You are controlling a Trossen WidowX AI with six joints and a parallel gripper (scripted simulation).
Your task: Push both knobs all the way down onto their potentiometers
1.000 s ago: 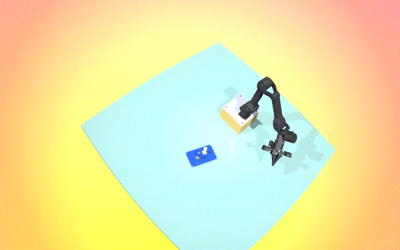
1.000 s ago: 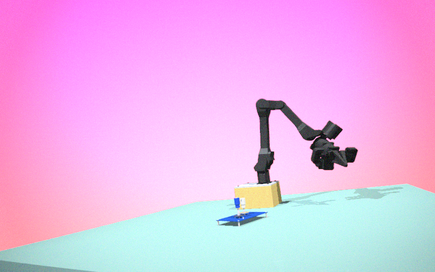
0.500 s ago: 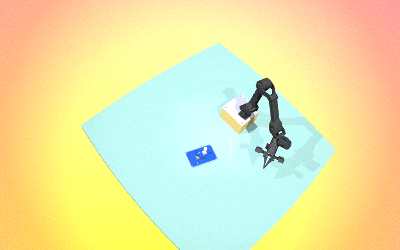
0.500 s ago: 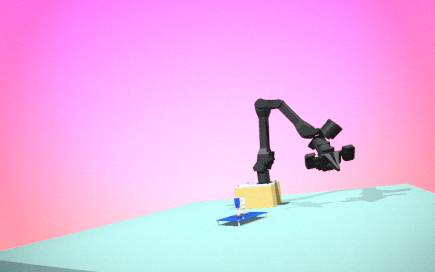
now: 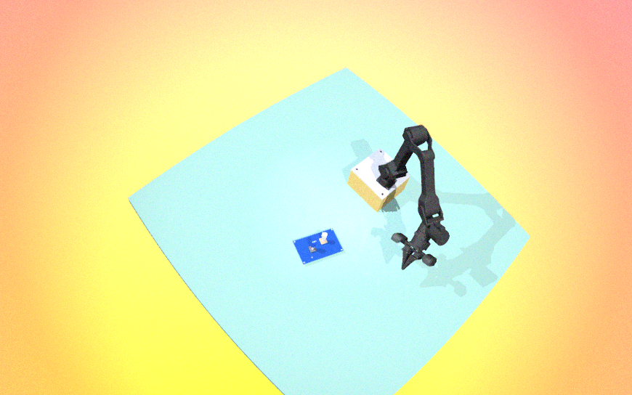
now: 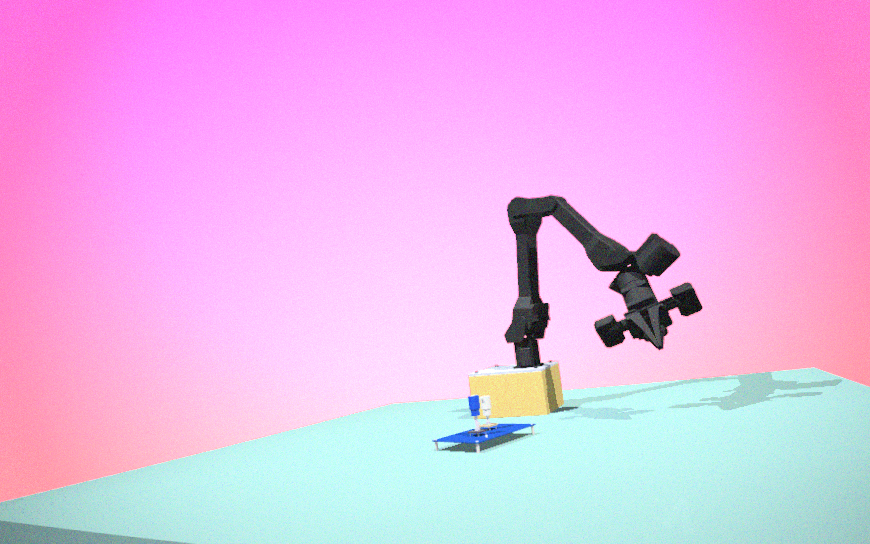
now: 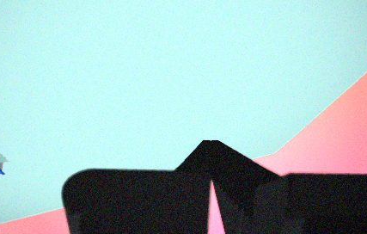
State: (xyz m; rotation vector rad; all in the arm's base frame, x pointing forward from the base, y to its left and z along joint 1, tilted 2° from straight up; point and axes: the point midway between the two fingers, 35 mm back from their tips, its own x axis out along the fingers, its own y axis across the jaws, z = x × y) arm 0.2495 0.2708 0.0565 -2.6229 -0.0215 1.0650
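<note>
Right now the white knob is 6 cm ahead of my gripper tip, 31 cm to the right of it and 6 cm below it. The rest, counted from my gripper tip: blue knob (11 cm ahead, 31 cm to the right, 5 cm below).
</note>
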